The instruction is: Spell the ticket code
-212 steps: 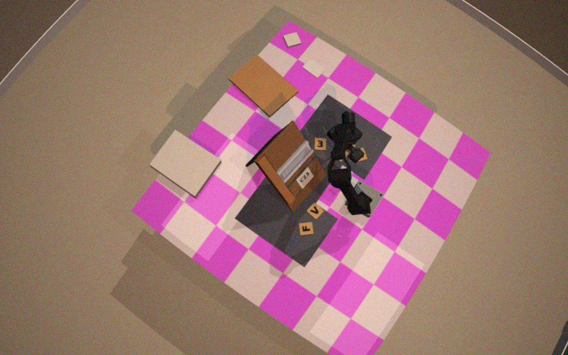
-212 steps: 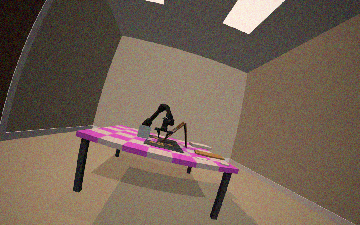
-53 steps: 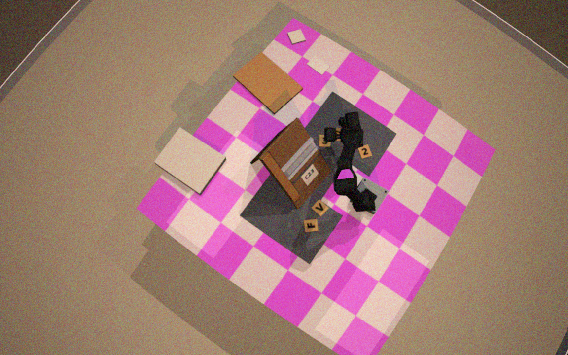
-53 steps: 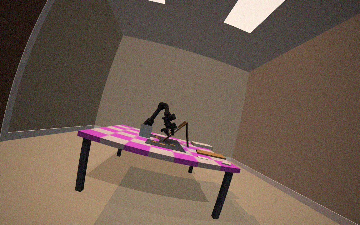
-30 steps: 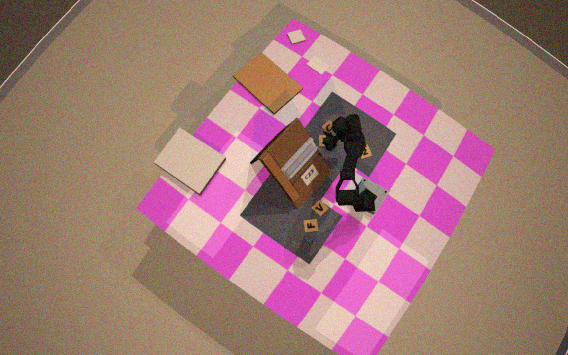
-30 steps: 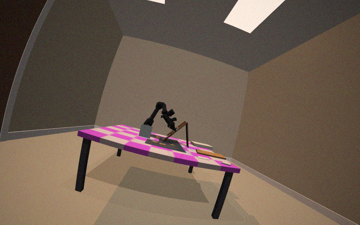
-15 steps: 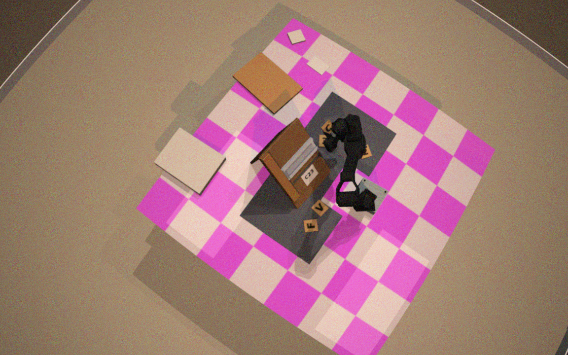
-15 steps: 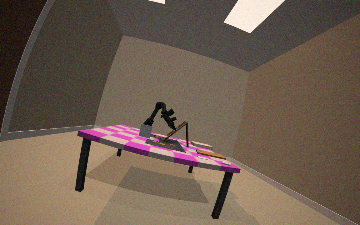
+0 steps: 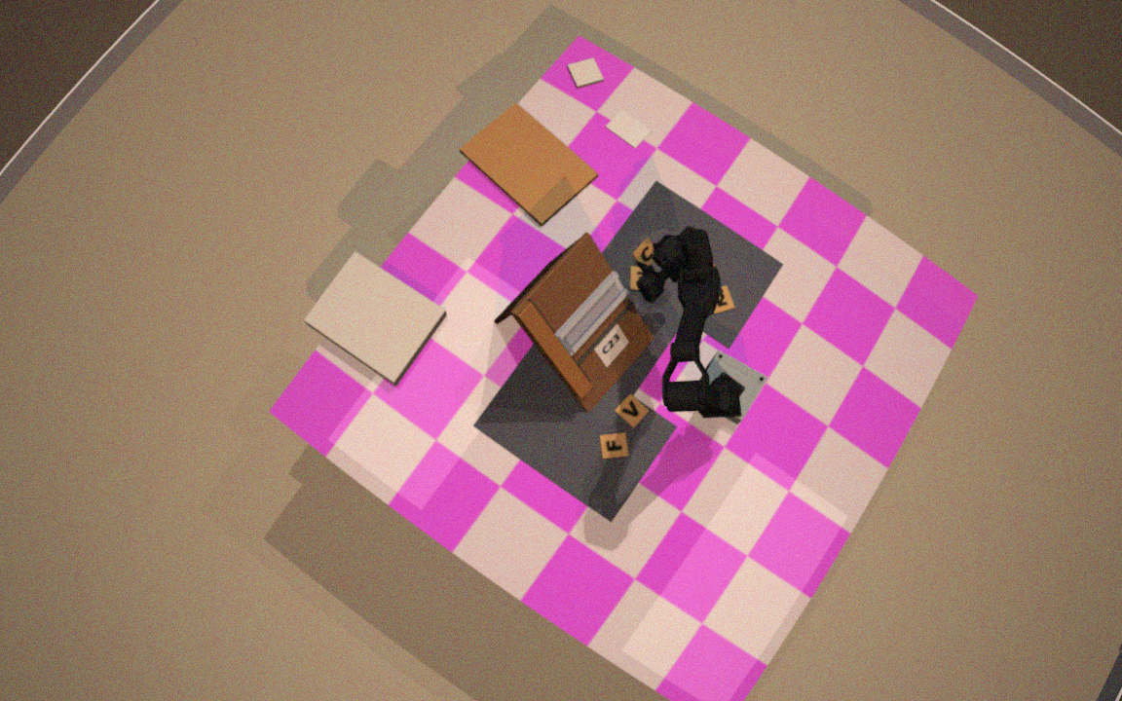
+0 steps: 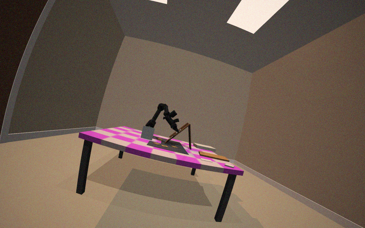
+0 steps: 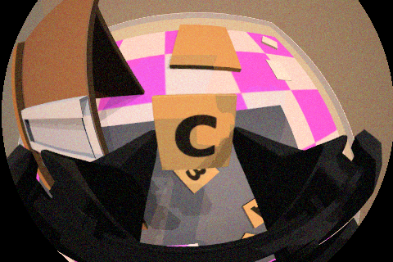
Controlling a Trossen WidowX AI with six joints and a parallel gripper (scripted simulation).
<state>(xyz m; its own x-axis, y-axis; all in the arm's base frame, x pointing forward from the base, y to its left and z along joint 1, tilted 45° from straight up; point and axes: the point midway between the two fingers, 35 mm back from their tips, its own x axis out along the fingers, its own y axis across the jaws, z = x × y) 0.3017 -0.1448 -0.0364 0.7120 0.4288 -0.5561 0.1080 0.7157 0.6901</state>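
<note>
Right now my gripper tip is 19 cm to the right of the white ticket, 9 cm above it and 4 cm past it. Round my gripper tip: c tile: right at my gripper tip; then 2 tile: 19 cm behind, 16 cm below, 8 cm to the right; then 3 tile: 16 cm below, 1 cm to the right, 1 cm behind.
</note>
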